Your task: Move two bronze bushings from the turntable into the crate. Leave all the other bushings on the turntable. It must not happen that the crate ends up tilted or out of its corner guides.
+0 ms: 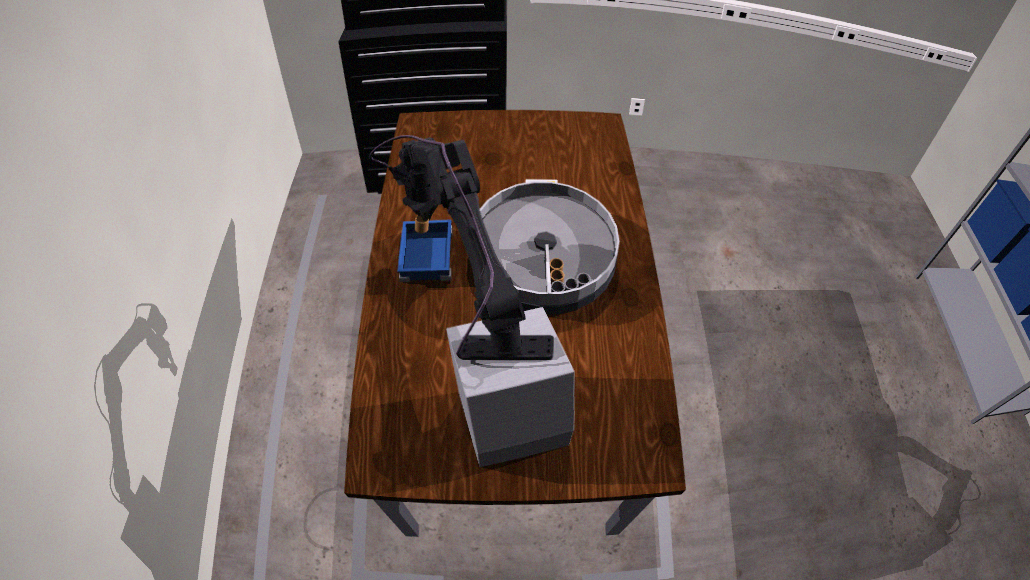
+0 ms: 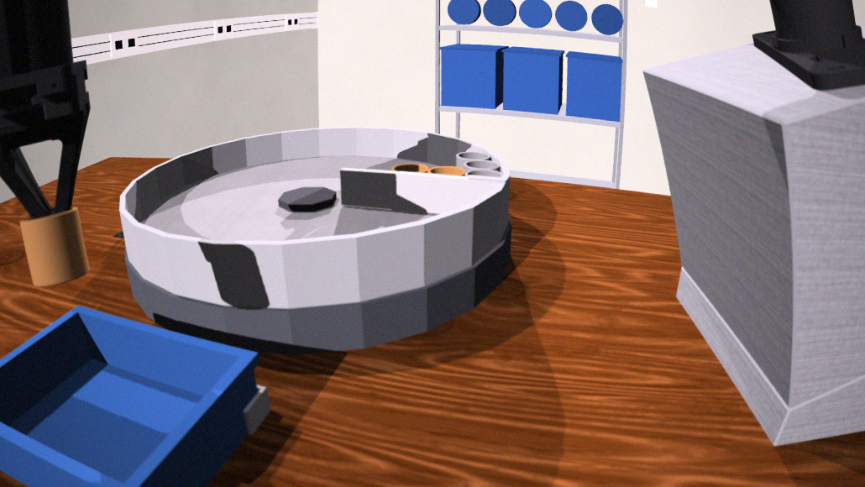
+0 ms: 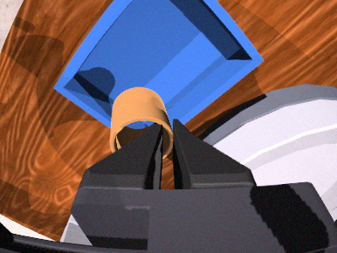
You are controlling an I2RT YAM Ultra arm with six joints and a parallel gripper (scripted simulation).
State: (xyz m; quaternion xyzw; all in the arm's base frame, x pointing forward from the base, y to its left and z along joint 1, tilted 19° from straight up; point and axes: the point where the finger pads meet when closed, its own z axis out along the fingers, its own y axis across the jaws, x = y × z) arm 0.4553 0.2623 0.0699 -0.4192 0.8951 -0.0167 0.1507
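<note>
Right now the blue crate is 130 mm below my hand, 10 mm to the left of it and 10 mm behind it. From my hand the other things lie so: grey turntable 330 mm to the right, 100 mm below, 30 mm ahead.
</note>
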